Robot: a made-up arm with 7 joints. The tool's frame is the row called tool.
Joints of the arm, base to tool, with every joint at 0 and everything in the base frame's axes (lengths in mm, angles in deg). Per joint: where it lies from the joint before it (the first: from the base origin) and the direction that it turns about. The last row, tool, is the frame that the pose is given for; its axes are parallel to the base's.
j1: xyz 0.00 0.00 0.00 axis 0 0.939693 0.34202
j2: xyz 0.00 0.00 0.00 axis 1 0 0
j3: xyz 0.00 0.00 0.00 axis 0 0 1
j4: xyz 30.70 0.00 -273.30 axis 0 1 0
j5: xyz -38.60 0.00 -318.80 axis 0 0 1
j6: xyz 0.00 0.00 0.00 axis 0 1 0
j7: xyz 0.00 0.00 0.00 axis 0 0 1
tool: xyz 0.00 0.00 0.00
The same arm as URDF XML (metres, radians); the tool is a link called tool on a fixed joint. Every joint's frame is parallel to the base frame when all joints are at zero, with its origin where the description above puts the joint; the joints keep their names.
<robot name="arm">
<joint name="tool_joint" type="fixed"><parent link="link7"/><child link="tool"/><origin xyz="0 0 0" rpy="0 0 0"/></joint>
<joint name="j7" type="continuous"><parent link="link6"/><child link="link7"/><origin xyz="0 0 0" rpy="0 0 0"/><axis xyz="0 0 1"/></joint>
<joint name="j6" type="continuous"><parent link="link5"/><child link="link6"/><origin xyz="0 0 0" rpy="0 0 0"/><axis xyz="0 1 0"/></joint>
<joint name="j5" type="continuous"><parent link="link4"/><child link="link5"/><origin xyz="-0.0386 0 -0.3188" rpy="0 0 0"/><axis xyz="0 0 1"/></joint>
<joint name="j4" type="continuous"><parent link="link3"/><child link="link4"/><origin xyz="0.0307 0 -0.2733" rpy="0 0 0"/><axis xyz="0 1 0"/></joint>
<joint name="j3" type="continuous"><parent link="link2"/><child link="link3"/><origin xyz="0 0 0" rpy="0 0 0"/><axis xyz="0 0 1"/></joint>
<joint name="j2" type="continuous"><parent link="link1"/><child link="link2"/><origin xyz="0 0 0" rpy="0 0 0"/><axis xyz="1 0 0"/></joint>
<joint name="j1" type="continuous"><parent link="base"/><child link="link1"/><origin xyz="0 0 0" rpy="0 0 0"/><axis xyz="0 0.9397 0.342"/></joint>
<link name="base"/>
<link name="link1"/>
<link name="link2"/>
<link name="link3"/>
<link name="link4"/>
<link name="link5"/>
<link name="link6"/>
<link name="link7"/>
<link name="tool"/>
</robot>

